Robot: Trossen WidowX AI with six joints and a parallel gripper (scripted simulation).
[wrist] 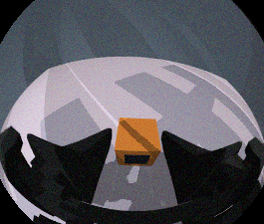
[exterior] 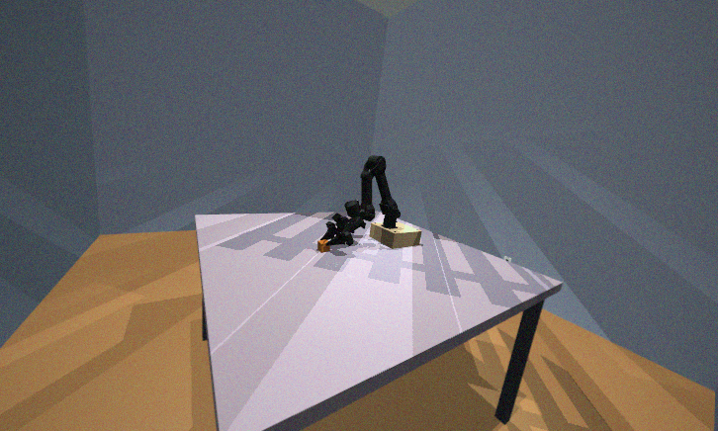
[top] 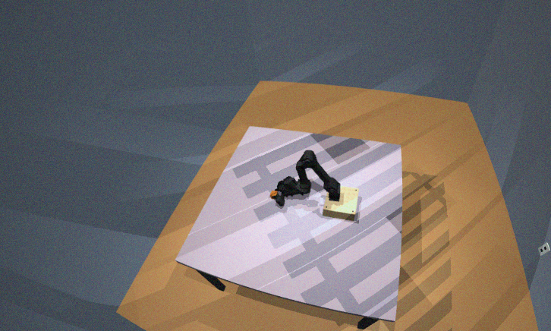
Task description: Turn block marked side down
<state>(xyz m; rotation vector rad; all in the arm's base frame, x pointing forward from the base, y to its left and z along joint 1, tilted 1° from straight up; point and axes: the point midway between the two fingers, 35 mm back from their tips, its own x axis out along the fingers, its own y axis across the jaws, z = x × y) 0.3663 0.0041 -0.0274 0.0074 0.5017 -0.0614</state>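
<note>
My gripper tip is 1 cm past the small orange block and 1 cm above it.
</note>
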